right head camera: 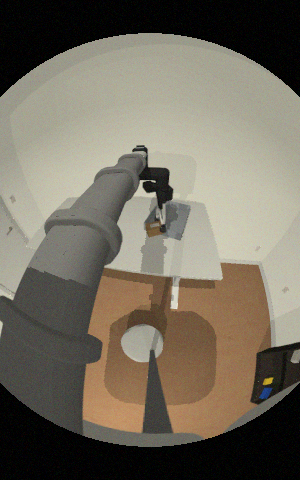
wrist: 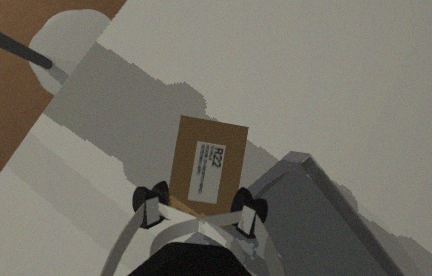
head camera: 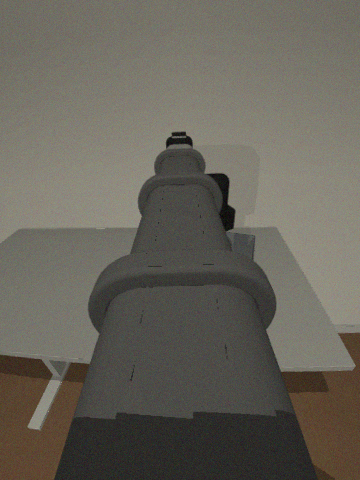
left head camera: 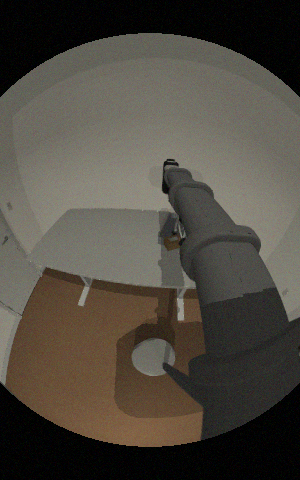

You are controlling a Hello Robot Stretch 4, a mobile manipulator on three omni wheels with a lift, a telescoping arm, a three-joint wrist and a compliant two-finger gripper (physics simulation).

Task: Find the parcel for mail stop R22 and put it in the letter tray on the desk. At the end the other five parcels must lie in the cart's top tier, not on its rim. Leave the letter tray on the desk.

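Frame: origin at the robot's base, x left, y back, z up, level; metres.
Seen in the pictures: gripper, fingertip midpoint: (right head camera: 159, 226) (wrist: 202, 200) (left head camera: 176, 240); robot's base, origin of the base link: (right head camera: 142, 341) (left head camera: 152, 355).
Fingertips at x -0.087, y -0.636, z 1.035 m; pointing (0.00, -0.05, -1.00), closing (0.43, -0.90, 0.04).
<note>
Pixels of each thing's top centre, then the offset from my fingertips to it. Level surfaces: height alone.
- brown parcel, middle of its top: (wrist: 205, 173) (right head camera: 154, 224) (left head camera: 173, 238) dx +0.027, dy +0.014, dz +0.026 m
- desk, its level: dz -0.113 m
- blue-grey letter tray, middle of its top: (head camera: 222, 252) (right head camera: 169, 212) (left head camera: 181, 226) dx -0.070, dy -0.209, dz -0.050 m
The brown parcel (left head camera: 172, 243) (right head camera: 153, 229) (wrist: 233, 170) has a white label reading R22, legible in the wrist view. My gripper (wrist: 202, 200) is shut on it, with one dark fingertip at each side of its lower end. The parcel is over the desk (head camera: 50, 285) (left head camera: 110, 240) (right head camera: 207, 252) (wrist: 300, 75). The blue-grey letter tray (head camera: 244, 244) (right head camera: 180, 220) (wrist: 330, 225) is on the desk, and the parcel appears beside its edge in the wrist view. The height of the parcel above the desk is hard to tell. The arm hides much of the tray in the head view.
A dark cart (right head camera: 270, 361) with a yellow and a blue item shows at the lower right of the right head view. A pale round object (left head camera: 150, 356) (right head camera: 137, 342) (wrist: 75, 37) is in front of the desk. A wall stands behind the desk.
</note>
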